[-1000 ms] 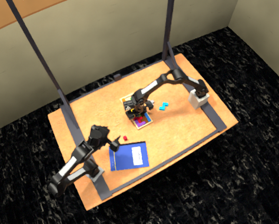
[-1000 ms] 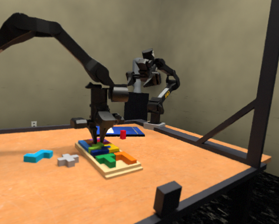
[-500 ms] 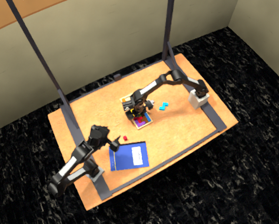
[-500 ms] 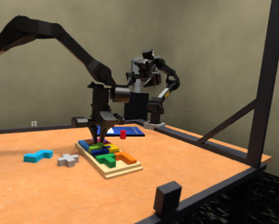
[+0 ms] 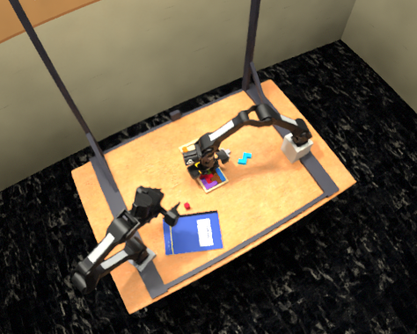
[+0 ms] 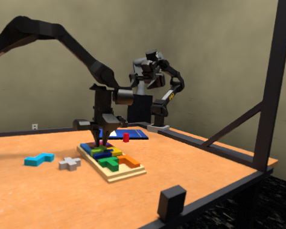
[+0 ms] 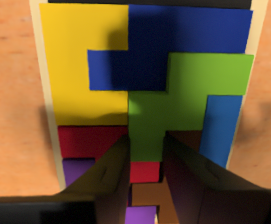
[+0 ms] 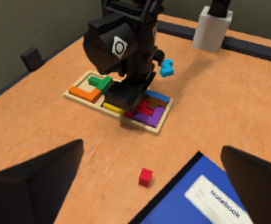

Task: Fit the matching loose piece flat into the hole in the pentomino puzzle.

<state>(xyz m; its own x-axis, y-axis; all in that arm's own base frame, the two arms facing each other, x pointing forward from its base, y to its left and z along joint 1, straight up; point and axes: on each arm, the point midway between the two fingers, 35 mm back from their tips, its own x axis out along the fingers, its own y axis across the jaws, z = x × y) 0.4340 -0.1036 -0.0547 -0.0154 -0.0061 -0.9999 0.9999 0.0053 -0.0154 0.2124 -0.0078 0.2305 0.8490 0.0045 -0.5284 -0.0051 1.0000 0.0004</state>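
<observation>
The lime green piece is 40 mm below my left hand, 20 mm to the left of it and 20 mm behind it. Round my left hand: grey cross piece: 130 mm to the left, 50 mm below, 40 mm behind; then red block: 170 mm to the right, 80 mm ahead, 40 mm below; then cyan piece: 190 mm to the left, 50 mm below, 40 mm ahead.
</observation>
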